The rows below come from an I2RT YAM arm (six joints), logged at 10 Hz.
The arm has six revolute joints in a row. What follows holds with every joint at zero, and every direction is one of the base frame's.
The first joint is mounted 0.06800 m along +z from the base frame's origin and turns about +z.
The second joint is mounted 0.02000 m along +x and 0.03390 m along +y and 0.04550 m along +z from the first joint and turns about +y.
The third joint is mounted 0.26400 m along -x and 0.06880 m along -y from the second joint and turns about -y.
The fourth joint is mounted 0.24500 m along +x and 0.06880 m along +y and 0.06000 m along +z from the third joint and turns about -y.
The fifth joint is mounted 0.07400 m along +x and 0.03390 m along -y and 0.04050 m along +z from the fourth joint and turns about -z.
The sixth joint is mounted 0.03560 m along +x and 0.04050 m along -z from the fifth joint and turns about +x.
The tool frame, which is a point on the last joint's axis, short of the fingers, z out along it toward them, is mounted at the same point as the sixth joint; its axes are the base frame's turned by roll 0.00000, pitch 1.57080 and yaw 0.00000 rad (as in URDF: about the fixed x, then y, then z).
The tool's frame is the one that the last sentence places.
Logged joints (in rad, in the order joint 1, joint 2, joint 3, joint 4, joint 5, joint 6), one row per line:
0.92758 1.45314 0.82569 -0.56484 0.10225 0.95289
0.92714 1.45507 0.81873 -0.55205 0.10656 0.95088
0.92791 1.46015 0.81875 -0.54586 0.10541 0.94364
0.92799 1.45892 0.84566 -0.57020 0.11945 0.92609
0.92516 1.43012 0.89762 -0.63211 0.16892 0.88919
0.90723 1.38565 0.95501 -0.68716 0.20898 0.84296
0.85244 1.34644 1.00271 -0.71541 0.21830 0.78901
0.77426 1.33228 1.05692 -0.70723 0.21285 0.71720
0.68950 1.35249 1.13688 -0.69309 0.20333 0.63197
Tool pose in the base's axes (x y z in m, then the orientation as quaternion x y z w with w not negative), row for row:
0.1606 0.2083 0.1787 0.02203 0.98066 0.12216 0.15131
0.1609 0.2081 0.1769 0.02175 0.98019 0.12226 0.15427
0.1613 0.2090 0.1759 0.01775 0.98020 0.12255 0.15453
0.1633 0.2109 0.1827 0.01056 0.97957 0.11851 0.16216
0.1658 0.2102 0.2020 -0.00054 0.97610 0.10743 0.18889
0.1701 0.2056 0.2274 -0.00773 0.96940 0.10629 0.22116
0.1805 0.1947 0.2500 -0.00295 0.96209 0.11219 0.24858
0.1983 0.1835 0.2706 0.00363 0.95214 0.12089 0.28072
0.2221 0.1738 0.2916 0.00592 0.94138 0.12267 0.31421
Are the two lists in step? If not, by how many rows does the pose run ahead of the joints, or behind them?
They are in step.
